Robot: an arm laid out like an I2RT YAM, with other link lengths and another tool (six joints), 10 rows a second.
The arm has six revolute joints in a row. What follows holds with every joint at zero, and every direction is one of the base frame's.
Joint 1 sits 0.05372 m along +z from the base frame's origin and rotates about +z.
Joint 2 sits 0.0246 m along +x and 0.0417 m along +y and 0.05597 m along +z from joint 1 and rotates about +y.
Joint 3 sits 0.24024 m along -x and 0.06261 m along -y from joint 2 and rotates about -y.
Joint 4 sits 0.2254 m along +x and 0.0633 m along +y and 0.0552 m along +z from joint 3 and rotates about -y.
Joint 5 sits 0.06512 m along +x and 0.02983 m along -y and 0.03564 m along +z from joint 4 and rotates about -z.
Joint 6 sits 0.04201 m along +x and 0.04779 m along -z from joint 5 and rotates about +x.
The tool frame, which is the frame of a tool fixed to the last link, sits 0.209 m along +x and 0.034 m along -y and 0.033 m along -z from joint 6; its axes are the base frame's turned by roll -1.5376, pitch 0.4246 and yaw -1.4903 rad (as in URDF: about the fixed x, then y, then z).
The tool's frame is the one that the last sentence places.
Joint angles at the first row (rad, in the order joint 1, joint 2, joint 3, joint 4, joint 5, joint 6):
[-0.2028 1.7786 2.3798 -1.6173 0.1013 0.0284]
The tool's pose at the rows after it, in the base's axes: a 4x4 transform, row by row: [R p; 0 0 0 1], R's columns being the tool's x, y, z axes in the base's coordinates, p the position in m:
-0.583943 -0.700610 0.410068 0.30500; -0.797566 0.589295 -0.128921 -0.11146; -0.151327 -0.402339 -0.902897 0.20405; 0 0 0 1
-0.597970 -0.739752 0.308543 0.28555; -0.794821 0.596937 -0.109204 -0.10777; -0.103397 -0.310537 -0.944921 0.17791; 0 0 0 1
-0.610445 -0.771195 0.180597 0.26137; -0.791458 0.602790 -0.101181 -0.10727; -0.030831 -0.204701 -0.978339 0.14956; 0 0 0 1
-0.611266 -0.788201 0.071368 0.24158; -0.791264 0.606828 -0.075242 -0.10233; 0.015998 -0.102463 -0.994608 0.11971; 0 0 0 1
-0.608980 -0.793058 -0.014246 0.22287; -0.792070 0.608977 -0.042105 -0.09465; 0.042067 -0.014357 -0.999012 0.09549; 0 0 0 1
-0.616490 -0.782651 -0.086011 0.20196; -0.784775 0.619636 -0.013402 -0.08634; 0.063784 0.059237 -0.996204 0.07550; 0 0 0 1
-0.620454 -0.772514 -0.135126 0.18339; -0.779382 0.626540 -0.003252 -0.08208; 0.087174 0.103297 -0.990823 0.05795; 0 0 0 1
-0.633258 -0.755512 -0.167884 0.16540; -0.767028 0.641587 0.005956 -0.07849; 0.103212 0.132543 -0.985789 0.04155; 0 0 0 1
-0.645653 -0.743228 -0.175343 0.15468; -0.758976 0.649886 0.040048 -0.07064; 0.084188 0.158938 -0.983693 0.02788; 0 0 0 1
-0.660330 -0.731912 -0.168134 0.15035; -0.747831 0.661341 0.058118 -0.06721; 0.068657 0.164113 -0.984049 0.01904; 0 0 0 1
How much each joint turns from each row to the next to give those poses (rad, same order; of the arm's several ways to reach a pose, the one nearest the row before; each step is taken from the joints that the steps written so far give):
[0.0001 0.0000 -0.0633 -0.0812 0.0084 0.0000]
[-0.0001 -0.0110 -0.1232 0.0004 0.0011 -0.0004]
[0.0001 -0.0004 -0.1358 0.0038 0.0179 0.0004]
[0.0000 0.0000 -0.1488 0.0351 -0.0034 0.0004]
[-0.0001 -0.0031 -0.1274 0.0335 -0.0152 0.0004]
[0.0000 -0.0133 -0.1240 0.0336 -0.0142 0.0133]
[0.0000 -0.0233 -0.1232 0.0488 -0.0003 0.0099]
[-0.0061 -0.0301 -0.1205 0.0554 -0.0019 0.0146]
[-0.0114 -0.0252 -0.0878 0.0480 -0.0298 -0.0004]
[-0.0122 -0.0172 -0.0526 0.0382 -0.0172 0.0030]

